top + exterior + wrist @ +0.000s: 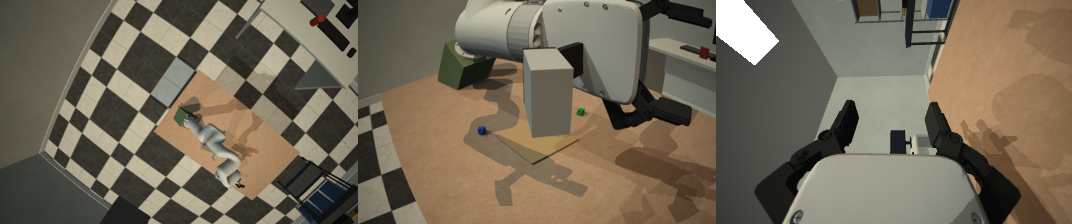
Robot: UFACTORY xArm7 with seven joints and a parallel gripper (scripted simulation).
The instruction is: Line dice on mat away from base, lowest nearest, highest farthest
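My hand is 450 mm past the blue die, 280 mm above it and 50 mm to the right of it. From my hand the other things lie so: tan mat: 340 mm behind, 290 mm below, 130 mm to the left; green die: 340 mm behind, 300 mm to the left, 280 mm below; yellow die: 440 mm behind, 280 mm to the left, 280 mm below.
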